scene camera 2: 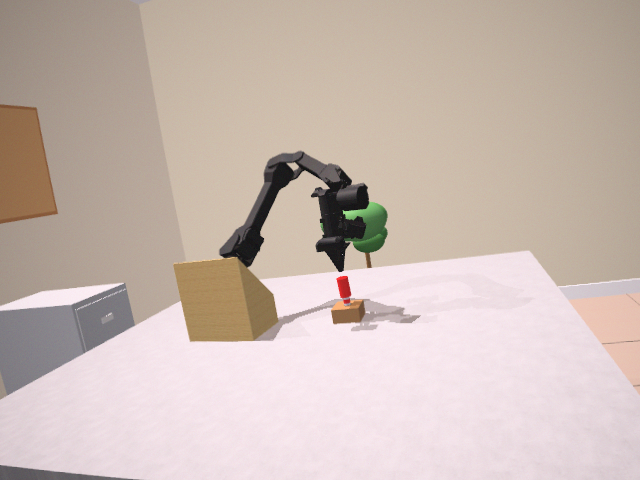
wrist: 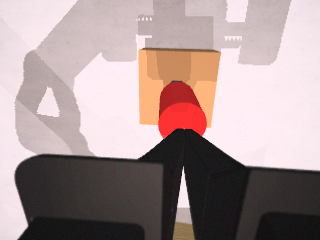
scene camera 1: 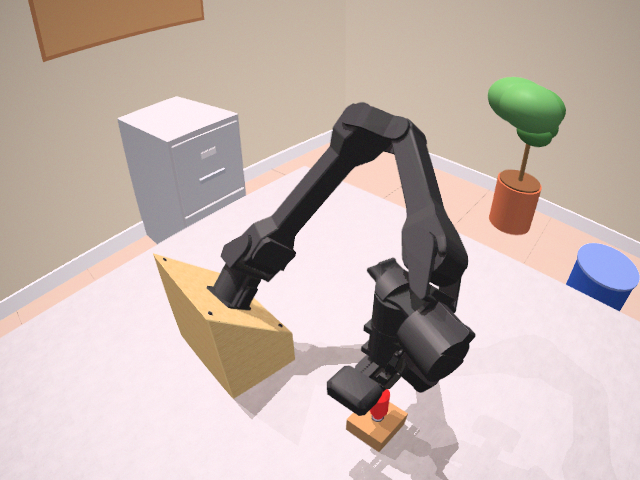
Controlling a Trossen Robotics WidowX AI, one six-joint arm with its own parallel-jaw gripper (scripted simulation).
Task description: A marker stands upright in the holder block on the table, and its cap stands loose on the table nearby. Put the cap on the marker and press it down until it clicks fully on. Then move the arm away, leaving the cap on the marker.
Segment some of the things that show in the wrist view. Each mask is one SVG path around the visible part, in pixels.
My gripper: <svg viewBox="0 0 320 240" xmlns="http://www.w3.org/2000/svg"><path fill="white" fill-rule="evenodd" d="M320 170L245 166L193 129L176 128L138 159L37 154L23 159L16 167L14 173L15 185L28 224L26 230L21 233L17 240L173 240L183 169L194 240L320 240Z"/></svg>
A red cap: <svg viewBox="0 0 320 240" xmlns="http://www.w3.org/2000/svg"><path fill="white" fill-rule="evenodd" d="M165 86L160 94L158 128L163 138L167 137L176 128L193 129L203 136L207 127L207 120L192 88L183 82L173 82Z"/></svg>
